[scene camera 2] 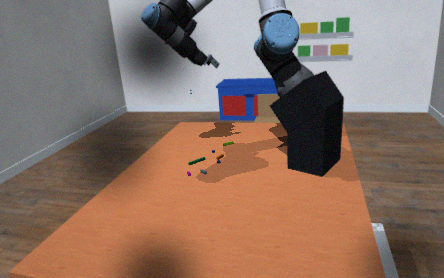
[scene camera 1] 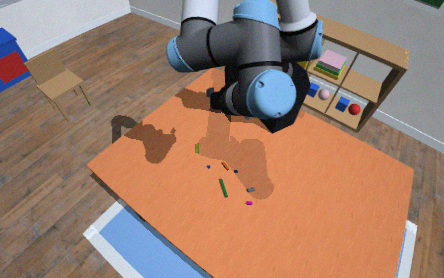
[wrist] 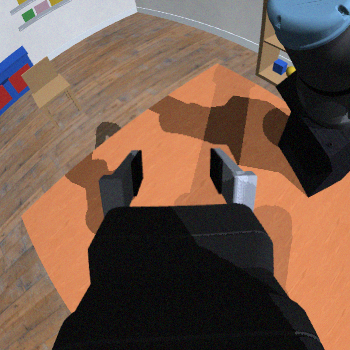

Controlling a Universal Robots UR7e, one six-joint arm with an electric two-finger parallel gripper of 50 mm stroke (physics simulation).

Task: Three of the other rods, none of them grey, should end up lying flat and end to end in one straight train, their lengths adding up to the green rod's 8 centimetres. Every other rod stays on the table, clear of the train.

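Where they show: gripper, fingertip midpoint: point(scene camera 2: 213, 64) point(scene camera 1: 217, 92) point(wrist: 175, 162); arm's base, origin of the base link: point(scene camera 2: 297, 87) point(wrist: 335, 90).
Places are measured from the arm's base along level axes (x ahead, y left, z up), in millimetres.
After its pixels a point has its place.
The long green rod point(scene camera 1: 223, 188) @(y -22, x 419, z -287 mm) point(scene camera 2: 197, 161) @(y -18, x 412, z -292 mm) lies flat on the table. A lime rod point(scene camera 1: 197, 148) @(y -205, x 294, z -286 mm) point(scene camera 2: 228, 143) @(y -205, x 287, z -290 mm) and an orange rod point(scene camera 1: 225, 166) @(y -56, x 323, z -288 mm) point(scene camera 2: 220, 157) @(y -49, x 317, z -292 mm) lie apart from it and from each other. One small blue rod point(scene camera 1: 208, 166) @(y -121, x 354, z -288 mm) point(scene camera 2: 213, 151) @(y -117, x 352, z -291 mm) lies left of the orange rod in scene camera 1, and a dark blue one point(scene camera 1: 236, 171) @(y -5, x 324, z -288 mm) point(scene camera 2: 218, 161) @(y -4, x 322, z -289 mm) lies right of it. The grey rod point(scene camera 1: 251, 190) @(y 83, x 379, z -288 mm) point(scene camera 2: 203, 171) @(y 84, x 375, z -289 mm) lies near the short magenta rod point(scene camera 1: 249, 203) @(y 95, x 434, z -288 mm) point(scene camera 2: 189, 174) @(y 103, x 428, z -290 mm). My gripper point(scene camera 2: 214, 61) @(y -111, x 318, z 91 mm) point(wrist: 175, 162) @(y -111, x 318, z 91 mm) is open and empty, high above the table. The rods do not show in the wrist view.
The black arm base point(scene camera 1: 285, 107) point(scene camera 2: 315, 125) @(y 140, x -39, z -105 mm) point(wrist: 320, 145) @(y 10, x 95, z -56 mm) stands on the orange table point(scene camera 1: 340, 200) @(y 443, x 262, z -296 mm) point(scene camera 2: 200, 225) @(y 427, x 349, z -296 mm) point(wrist: 170, 130) @(y -366, x 73, z -296 mm). Arm shadows cross several rods. A wooden shelf point(scene camera 1: 367, 42), a chair point(scene camera 1: 60, 84) point(wrist: 52, 90) and a blue cabinet point(scene camera 2: 245, 83) stand beyond the table.
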